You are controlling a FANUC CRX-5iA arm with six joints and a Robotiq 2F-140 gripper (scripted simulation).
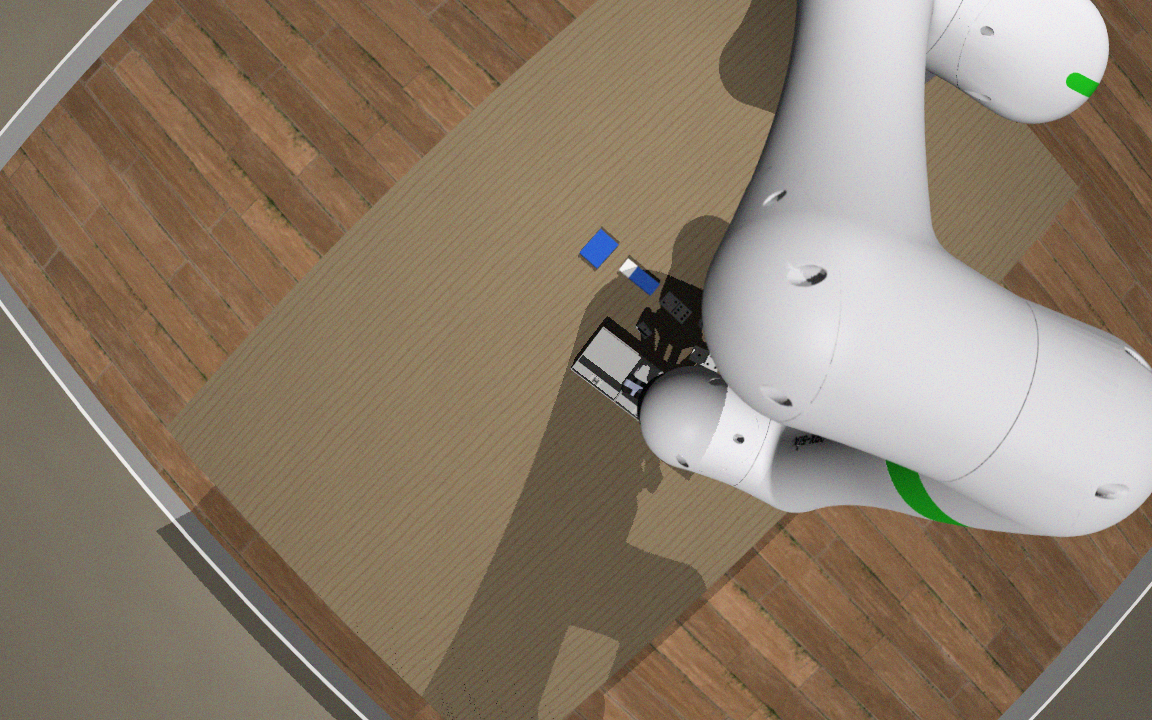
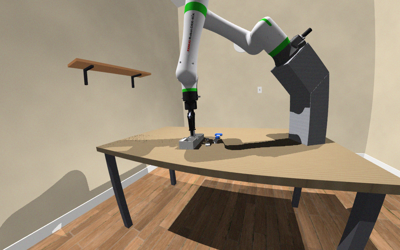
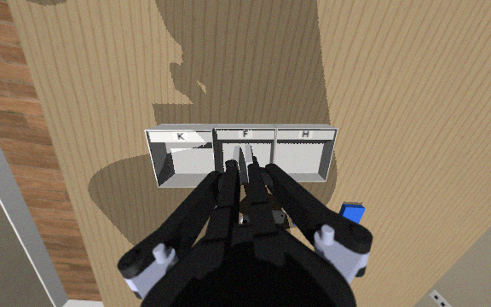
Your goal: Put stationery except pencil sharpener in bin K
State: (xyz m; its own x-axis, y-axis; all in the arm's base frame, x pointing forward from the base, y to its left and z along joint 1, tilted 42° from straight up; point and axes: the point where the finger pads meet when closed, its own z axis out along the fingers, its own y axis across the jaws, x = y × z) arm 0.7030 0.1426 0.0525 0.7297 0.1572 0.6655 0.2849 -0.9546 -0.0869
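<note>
The grey bin lies 30 mm below my hand. From my hand the other things lie so: silver pencil sharpener (90 mm to the right, 60 mm behind, 40 mm below); then white eraser (170 mm to the right, 100 mm behind, 40 mm below); then small dark ring (140 mm behind, 50 mm below, 40 mm to the right).
</note>
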